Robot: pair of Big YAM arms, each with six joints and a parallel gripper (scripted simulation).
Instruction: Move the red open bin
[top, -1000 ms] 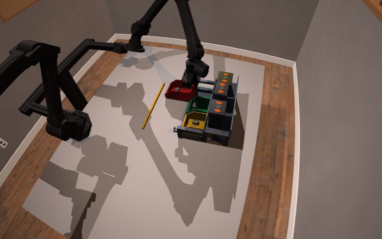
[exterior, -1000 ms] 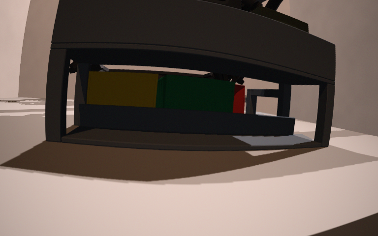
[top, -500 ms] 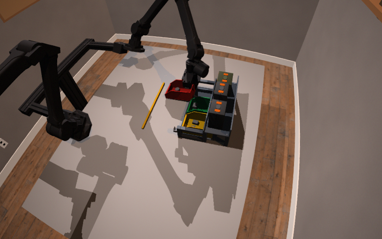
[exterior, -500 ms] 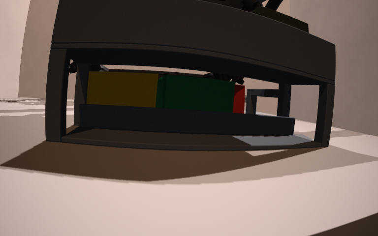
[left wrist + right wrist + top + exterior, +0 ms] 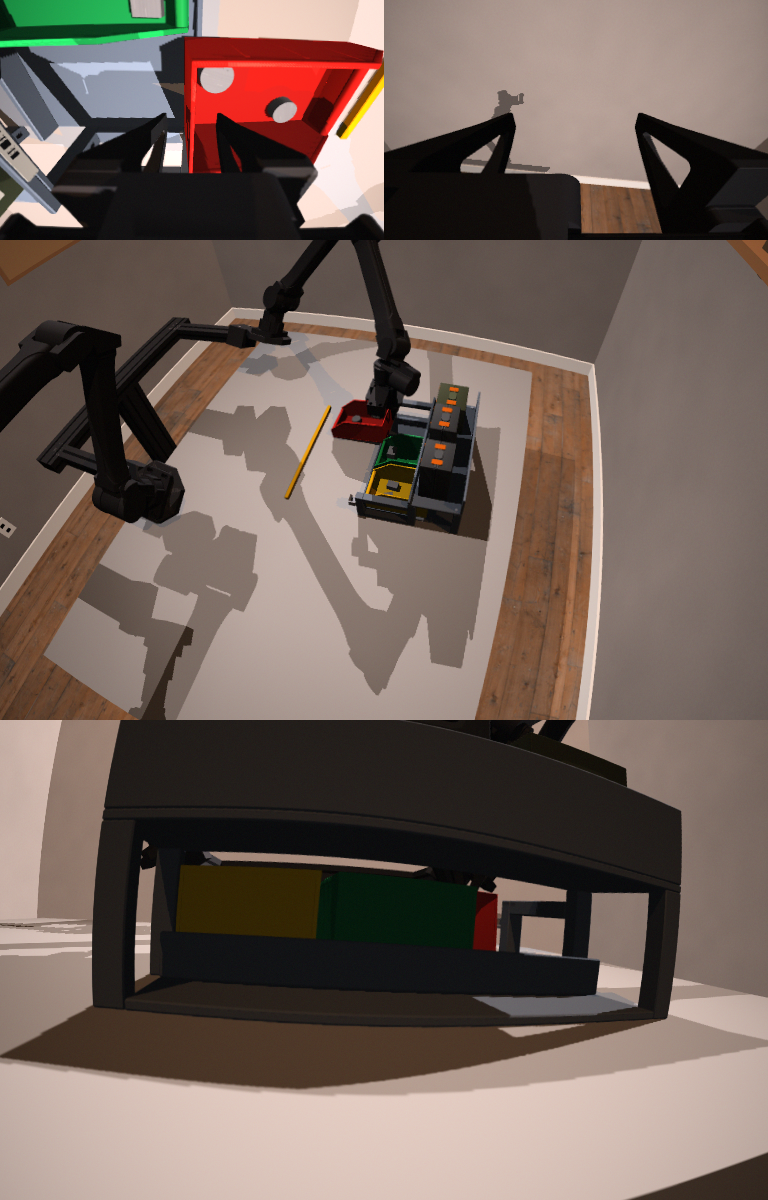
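Now: left hand 80 mm past the red open bin and 40 mm above it. From my left hand the other things lie so: grey shelf (120 mm ahead, 100 mm to the right, 20 mm below); green bin (100 mm to the right, 90 mm ahead, 40 mm below).
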